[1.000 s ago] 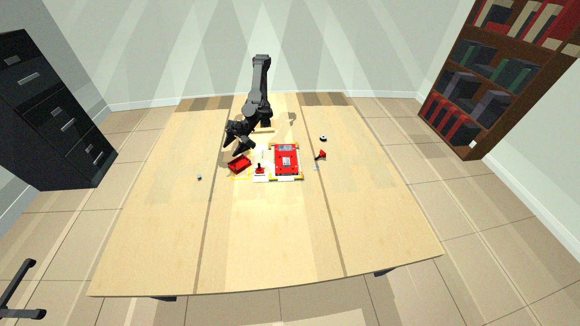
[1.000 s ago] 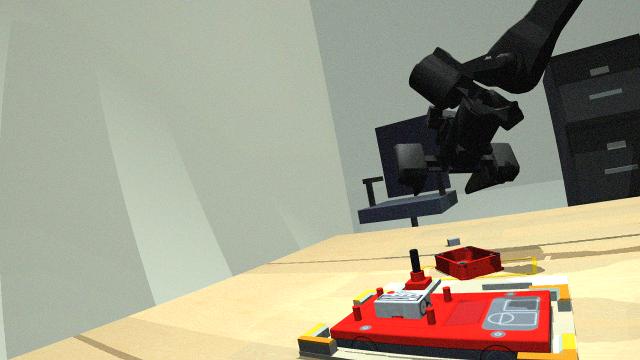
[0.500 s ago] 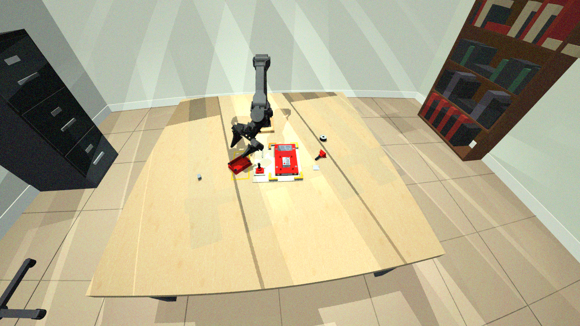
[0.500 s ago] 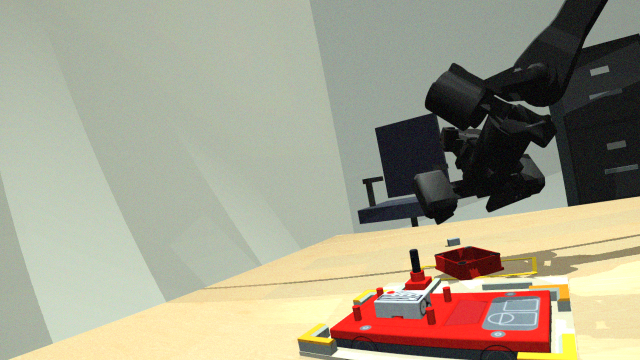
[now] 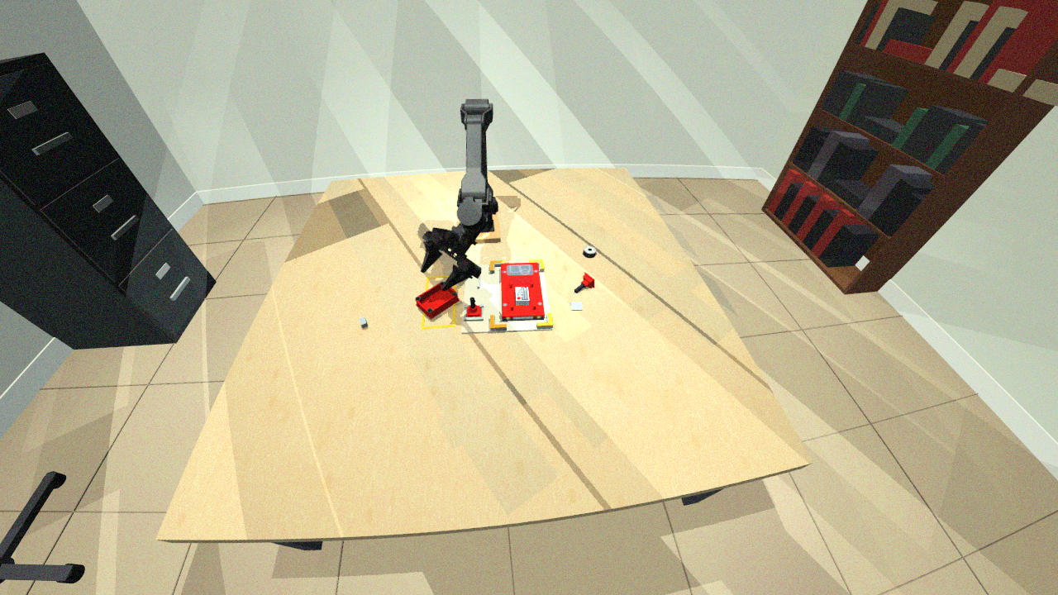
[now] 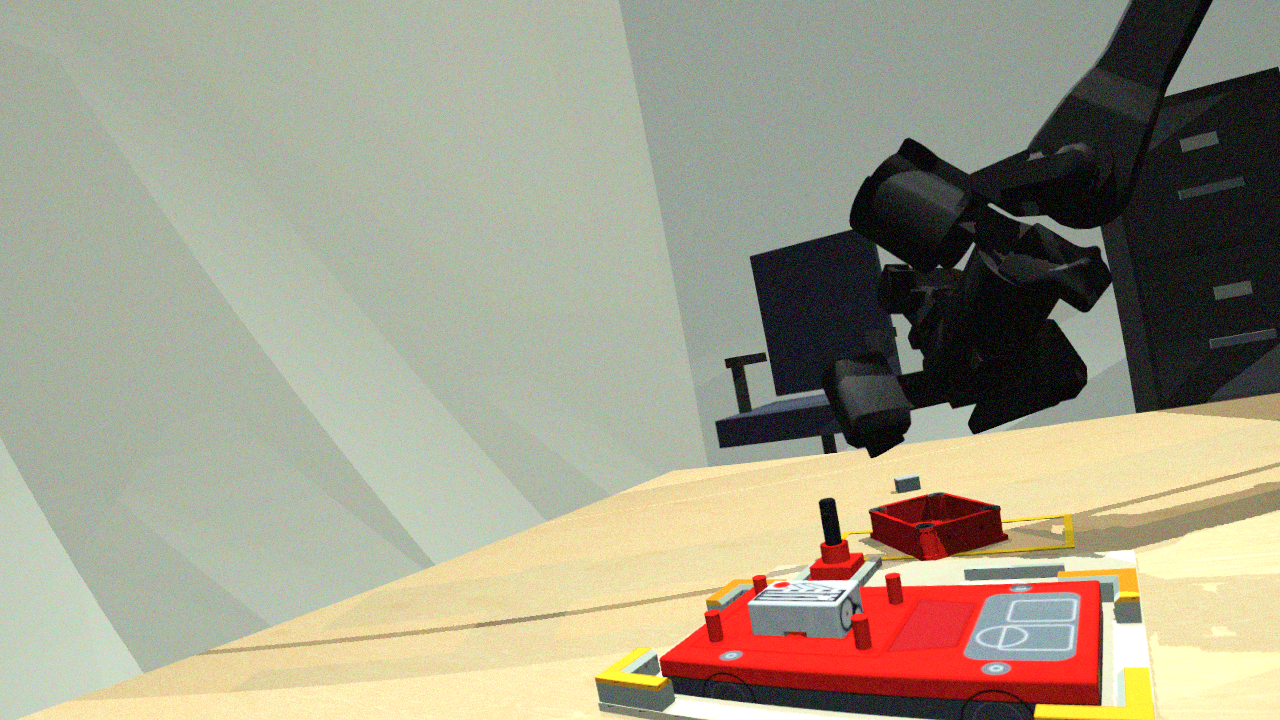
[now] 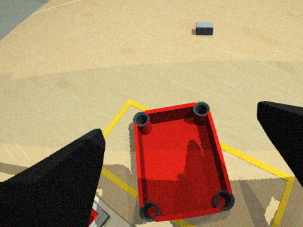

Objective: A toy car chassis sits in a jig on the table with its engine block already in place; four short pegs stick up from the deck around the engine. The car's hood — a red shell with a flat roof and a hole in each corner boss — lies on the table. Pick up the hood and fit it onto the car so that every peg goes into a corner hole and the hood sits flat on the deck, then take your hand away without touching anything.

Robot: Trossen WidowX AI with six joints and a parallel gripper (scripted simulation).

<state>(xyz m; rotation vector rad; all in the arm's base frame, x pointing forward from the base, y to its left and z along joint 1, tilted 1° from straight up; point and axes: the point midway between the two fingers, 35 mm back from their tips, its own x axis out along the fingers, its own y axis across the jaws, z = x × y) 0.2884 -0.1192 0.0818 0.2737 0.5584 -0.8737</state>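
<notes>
My gripper tip is now 70 mm above the red hood. From my gripper tip the other things lie so: grey engine block: 30 mm ahead, 230 mm to the left, 60 mm below; then wheel: 160 mm behind, 460 mm to the left, 70 mm below.
</notes>
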